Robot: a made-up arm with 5 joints. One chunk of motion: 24 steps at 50 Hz.
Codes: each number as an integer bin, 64 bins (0 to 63) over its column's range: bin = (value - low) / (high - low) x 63, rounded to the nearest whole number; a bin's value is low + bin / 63 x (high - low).
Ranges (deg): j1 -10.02..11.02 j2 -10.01..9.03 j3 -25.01..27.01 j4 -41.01..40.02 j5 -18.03..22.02
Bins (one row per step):
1: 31 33 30 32 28
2: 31 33 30 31 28
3: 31 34 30 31 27
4: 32 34 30 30 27
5: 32 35 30 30 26
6: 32 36 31 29 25
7: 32 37 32 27 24
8: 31 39 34 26 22
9: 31 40 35 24 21
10: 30 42 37 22 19
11: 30 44 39 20 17
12: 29 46 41 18 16
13: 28 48 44 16 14
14: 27 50 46 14 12
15: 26 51 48 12 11
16: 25 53 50 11 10
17: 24 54 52 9 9
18: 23 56 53 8 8
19: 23 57 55 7 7
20: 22 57 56 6 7
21: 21 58 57 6 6
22: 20 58 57 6 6
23: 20 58 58 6 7
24: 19 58 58 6 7
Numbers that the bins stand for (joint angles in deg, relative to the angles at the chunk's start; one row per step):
1: 0.33 -0.04 -0.24 0.15 -0.23
2: 0.33 -0.04 -0.24 -1.14 -0.23
3: 0.33 0.27 -0.24 -1.14 -0.87
4: 0.67 0.27 -0.24 -2.42 -0.87
5: 0.67 0.57 -0.24 -2.42 -1.50
6: 0.67 0.87 0.59 -3.71 -2.14
7: 0.67 1.17 1.41 -6.28 -2.77
8: 0.33 1.78 3.06 -7.57 -4.04
9: 0.33 2.08 3.89 -10.14 -4.68
10: 0.00 2.68 5.54 -12.71 -5.95
11: 0.00 3.29 7.19 -15.29 -7.22
12: -0.33 3.89 8.84 -17.86 -7.86
13: -0.67 4.50 11.32 -20.43 -9.13
14: -1.00 5.10 12.97 -23.00 -10.40
15: -1.34 5.40 14.62 -25.58 -11.04
16: -1.67 6.01 16.28 -26.86 -11.67
17: -2.00 6.31 17.93 -29.43 -12.31
18: -2.34 6.91 18.75 -30.72 -12.94
19: -2.34 7.22 20.40 -32.01 -13.58
20: -2.67 7.22 21.23 -33.29 -13.58
21: -3.01 7.52 22.06 -33.29 -14.22
22: -3.34 7.52 22.06 -33.29 -14.22
23: -3.34 7.52 22.88 -33.29 -13.58
24: -3.67 7.52 22.88 -33.29 -13.58

